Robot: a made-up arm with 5 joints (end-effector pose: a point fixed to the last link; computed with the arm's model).
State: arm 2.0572 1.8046 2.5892 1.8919 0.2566
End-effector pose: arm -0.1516 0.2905 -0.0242 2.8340 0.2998 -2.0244
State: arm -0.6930 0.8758 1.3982 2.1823 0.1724
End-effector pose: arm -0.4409 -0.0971 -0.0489 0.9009 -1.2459 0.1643
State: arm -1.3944 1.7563 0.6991 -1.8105 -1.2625
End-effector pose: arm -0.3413 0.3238 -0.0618 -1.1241 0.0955 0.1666
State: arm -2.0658 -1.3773 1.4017 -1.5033 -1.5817
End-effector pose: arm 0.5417 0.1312 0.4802 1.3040 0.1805 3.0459
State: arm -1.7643 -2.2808 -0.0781 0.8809 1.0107
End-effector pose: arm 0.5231 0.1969 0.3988 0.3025 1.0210 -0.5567
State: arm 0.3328 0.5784 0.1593 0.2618 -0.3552
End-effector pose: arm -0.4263 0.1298 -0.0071 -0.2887 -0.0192 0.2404
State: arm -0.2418 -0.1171 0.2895 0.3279 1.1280
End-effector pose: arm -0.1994 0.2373 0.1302 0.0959 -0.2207 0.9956
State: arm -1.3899 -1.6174 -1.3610 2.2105 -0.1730
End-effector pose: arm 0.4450 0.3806 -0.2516 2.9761 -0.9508 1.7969
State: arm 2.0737 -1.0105 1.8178 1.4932 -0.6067
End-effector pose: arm 0.3414 -0.0015 -0.4430 2.6921 -1.3239 1.8579
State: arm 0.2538 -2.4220 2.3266 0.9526 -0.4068
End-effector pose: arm 0.2735 -0.2555 0.3676 -0.4941 1.1600 -3.0093
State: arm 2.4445 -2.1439 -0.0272 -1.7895 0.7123
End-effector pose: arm 0.2328 -0.0048 0.2975 -0.2345 -0.8031 -0.4436
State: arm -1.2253 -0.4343 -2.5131 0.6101 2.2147
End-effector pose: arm 0.1913 0.4056 0.1252 -1.9490 -0.4570 0.1912
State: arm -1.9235 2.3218 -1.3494 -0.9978 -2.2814
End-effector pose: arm -0.2211 0.1006 -0.1010 2.1729 -0.1434 0.1899
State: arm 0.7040 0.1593 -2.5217 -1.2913 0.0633
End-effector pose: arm -0.1372 0.1002 -0.3017 -1.0946 -0.6977 1.1415
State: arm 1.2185 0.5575 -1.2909 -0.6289 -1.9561
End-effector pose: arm -0.1988 0.0670 -0.3085 0.2263 -0.9366 -1.1561
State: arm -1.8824 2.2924 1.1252 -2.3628 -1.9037
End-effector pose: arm 0.0058 0.4635 -0.3160 -1.4844 -1.0121 -0.2998
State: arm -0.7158 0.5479 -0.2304 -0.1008 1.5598
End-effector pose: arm -0.1475 0.0798 0.0575 -0.5486 -0.6003 2.2395
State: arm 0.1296 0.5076 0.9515 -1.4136 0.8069
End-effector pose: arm 0.0565 0.2104 -0.1539 2.6614 0.5601 2.7475
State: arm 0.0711 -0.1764 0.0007 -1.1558 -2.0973
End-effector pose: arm 0.2585 0.4478 -0.2116 -1.0675 -0.5431 -1.9931
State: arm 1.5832 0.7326 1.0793 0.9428 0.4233
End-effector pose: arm -0.3361 0.1432 0.0954 -1.8197 1.1382 -0.3287
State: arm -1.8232 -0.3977 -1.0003 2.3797 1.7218
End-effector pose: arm 0.1987 0.4918 0.3644 -1.2990 -0.9595 -0.4466
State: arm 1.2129 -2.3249 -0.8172 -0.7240 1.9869
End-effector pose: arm 0.2435 -0.0779 0.0584 -1.2673 -0.3032 -0.1598
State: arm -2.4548 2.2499 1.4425 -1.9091 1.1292
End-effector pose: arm 0.0805 0.3292 0.2292 0.5623 0.6882 2.1784
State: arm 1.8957 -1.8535 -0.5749 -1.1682 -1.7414
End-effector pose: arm 0.5388 -0.0863 0.2545 1.2986 0.4323 -3.0965
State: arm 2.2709 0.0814 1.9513 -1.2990 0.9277
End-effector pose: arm 0.0663 -0.3477 0.0814 -0.6082 0.6622 -2.5605
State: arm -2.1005 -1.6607 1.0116 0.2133 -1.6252
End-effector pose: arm 0.5814 -0.0564 0.1159 -2.9050 -0.0904 -3.0430
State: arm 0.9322 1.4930 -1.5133 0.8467 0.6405
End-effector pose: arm -0.1043 -0.4180 -0.3057 -1.3544 -0.8556 2.9218
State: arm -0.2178 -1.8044 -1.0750 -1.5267 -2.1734
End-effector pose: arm 0.4874 -0.1811 -0.1019 -0.5465 -0.4006 2.4071
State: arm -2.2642 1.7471 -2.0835 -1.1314 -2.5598
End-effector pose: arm -0.2556 -0.0098 0.0127 3.0730 -0.1427 0.8861
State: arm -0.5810 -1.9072 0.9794 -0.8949 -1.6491
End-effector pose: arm 0.5536 0.0380 -0.1581 -2.4417 -0.2330 2.9181
